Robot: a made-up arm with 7 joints.
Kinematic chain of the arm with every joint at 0, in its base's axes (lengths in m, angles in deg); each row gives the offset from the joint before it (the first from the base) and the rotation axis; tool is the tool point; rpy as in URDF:
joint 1: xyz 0.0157 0.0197 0.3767 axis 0 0.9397 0.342
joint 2: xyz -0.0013 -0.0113 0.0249 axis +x
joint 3: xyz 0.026 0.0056 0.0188 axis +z
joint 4: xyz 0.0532 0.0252 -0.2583 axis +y
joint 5: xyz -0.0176 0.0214 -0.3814 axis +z
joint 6: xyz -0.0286 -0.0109 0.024 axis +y
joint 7: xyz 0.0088 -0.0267 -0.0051 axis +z
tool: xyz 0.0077 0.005 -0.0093 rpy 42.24 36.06 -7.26
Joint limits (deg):
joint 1: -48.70..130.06
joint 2: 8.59..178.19
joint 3: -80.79..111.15
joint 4: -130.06..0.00
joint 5: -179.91..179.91
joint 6: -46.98..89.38
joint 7: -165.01..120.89
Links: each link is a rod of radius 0.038 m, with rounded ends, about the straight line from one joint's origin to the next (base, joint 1, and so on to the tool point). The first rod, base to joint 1, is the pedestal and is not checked.
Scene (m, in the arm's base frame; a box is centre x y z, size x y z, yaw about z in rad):
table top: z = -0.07
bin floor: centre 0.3 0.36 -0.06 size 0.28 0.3 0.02 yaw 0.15
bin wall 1: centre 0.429 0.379 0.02 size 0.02 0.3 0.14 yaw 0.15
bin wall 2: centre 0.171 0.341 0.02 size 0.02 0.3 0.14 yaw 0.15
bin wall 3: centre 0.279 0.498 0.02 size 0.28 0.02 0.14 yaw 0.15
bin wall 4: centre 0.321 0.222 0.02 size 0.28 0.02 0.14 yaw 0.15
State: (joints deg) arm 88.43 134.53 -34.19 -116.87 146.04 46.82 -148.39
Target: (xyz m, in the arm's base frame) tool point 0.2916 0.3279 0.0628
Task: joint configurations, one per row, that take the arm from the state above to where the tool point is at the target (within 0.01 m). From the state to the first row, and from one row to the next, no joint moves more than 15 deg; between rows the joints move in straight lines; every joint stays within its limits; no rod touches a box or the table.
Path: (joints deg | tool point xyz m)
1: 87.72 137.70 -45.84 -114.88 154.21 40.53 -142.78 | -0.1077 0.2734 0.1016
2: 87.01 140.87 -57.49 -112.90 162.39 34.24 -137.16 | -0.1425 0.3136 0.1540
3: 86.30 144.04 -69.14 -110.91 170.56 27.95 -131.55 | -0.1666 0.3510 0.2205
4: 85.59 147.21 -80.79 -108.93 178.73 21.66 -125.94 | -0.1776 0.3814 0.2994
5: 71.17 153.71 -67.67 -107.28 167.49 30.29 -133.68 | -0.0340 0.4073 0.2106
6: 56.75 160.21 -54.55 -105.63 156.25 38.92 -141.42 | 0.1348 0.3891 0.1867
7: 42.34 166.71 -41.42 -103.98 145.00 47.55 -149.16 | 0.2916 0.3279 0.2275
8: 53.41 160.13 -30.97 -97.94 147.35 46.49 -148.33 | 0.3002 0.3227 0.1619
9: 64.48 153.55 -20.51 -91.90 149.71 45.44 -147.50 | 0.2994 0.3209 0.1060
10: 75.55 146.97 -10.05 -85.86 152.06 44.39 -146.67 | 0.2916 0.3279 0.0628

